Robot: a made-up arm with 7 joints.
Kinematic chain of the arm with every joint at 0, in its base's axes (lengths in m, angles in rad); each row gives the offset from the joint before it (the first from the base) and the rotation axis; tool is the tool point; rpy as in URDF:
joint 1: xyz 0 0 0.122 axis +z
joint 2: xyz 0 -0.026 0.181 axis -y
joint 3: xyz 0 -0.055 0.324 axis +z
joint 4: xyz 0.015 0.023 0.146 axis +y
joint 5: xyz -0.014 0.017 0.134 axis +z
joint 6: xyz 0 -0.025 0.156 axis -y
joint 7: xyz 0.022 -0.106 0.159 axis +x
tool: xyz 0 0 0 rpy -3.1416 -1.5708 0
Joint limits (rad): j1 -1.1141..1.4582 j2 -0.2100..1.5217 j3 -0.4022..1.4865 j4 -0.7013..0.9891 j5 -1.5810..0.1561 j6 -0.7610..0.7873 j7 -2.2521..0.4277
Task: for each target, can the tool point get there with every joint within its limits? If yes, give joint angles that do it. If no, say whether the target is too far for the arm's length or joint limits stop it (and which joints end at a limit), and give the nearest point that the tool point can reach.
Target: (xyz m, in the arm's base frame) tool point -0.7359 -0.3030 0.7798
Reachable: yes | joints 0.2324 1.2348 0.0300 0.6256 -0.8976 0.0706 -0.0287
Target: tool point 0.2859 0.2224 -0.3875
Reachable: no: joint limits stop it (at a limit: joint 1, joint 2, joint 3, joint 4, joint 6) | nearest point -0.1943 0.6746 0.0004 | short by 0.765 m
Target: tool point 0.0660 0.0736 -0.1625
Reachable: no: joint limits stop it (at a limit: joint 1, joint 2, joint 4, joint 6) | nearest point -0.2558 0.6456 -0.0313 | short by 0.669 m
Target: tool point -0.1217 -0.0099 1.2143
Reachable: yes | joints 0.5578 0.2150 0.5751 0.6451 -1.2662 0.5841 -0.2284
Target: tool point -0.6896 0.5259 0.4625
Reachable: yes | joints -0.7994 1.0331 0.3148 -0.4161 -1.3823 0.3524 -1.1422
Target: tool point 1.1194 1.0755 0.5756
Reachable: no: too far | nearest point 0.4126 0.3964 0.8299 | short by 1.013 m
